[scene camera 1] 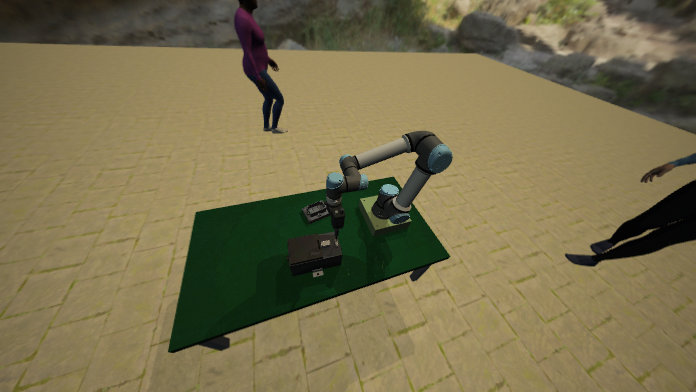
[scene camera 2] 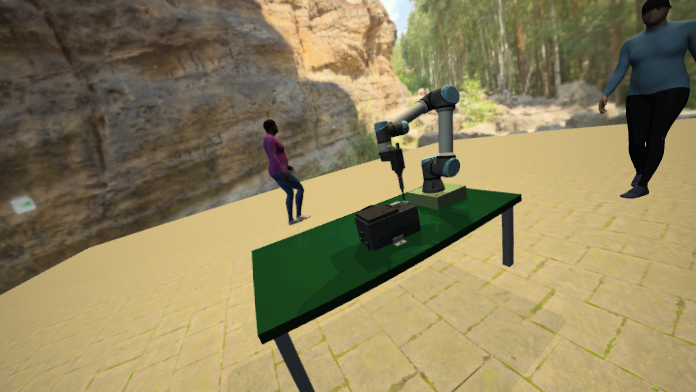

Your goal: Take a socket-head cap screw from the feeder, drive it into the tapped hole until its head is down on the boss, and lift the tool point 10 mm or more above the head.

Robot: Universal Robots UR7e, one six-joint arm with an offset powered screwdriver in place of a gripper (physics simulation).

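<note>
The black screw feeder (scene camera 1: pixel 307 252) (scene camera 2: pixel 382 230) stands on the green table, with a light metal plate on its top near one end. My screwdriver (scene camera 1: pixel 336 241) (scene camera 2: pixel 403 196) points down, its thin tip at that end of the feeder's top, close to the light plate. Whether the tip touches the feeder, and whether a screw sits on the bit, is too small to tell. A grey housing (scene camera 1: pixel 313 218) lies on the table behind the feeder in scene camera 1; its boss and tapped hole are too small to make out. The housing does not show in scene camera 2.
The arm stands on a pale green base block (scene camera 1: pixel 383 228) (scene camera 2: pixel 438 200) at one end of the green table (scene camera 1: pixel 225 260) (scene camera 2: pixel 300 280). A person in purple (scene camera 1: pixel 254 45) (scene camera 2: pixel 276 152) and a person in blue and black (scene camera 1: pixel 655 220) (scene camera 2: pixel 658 65) stand on the paving away from the table.
</note>
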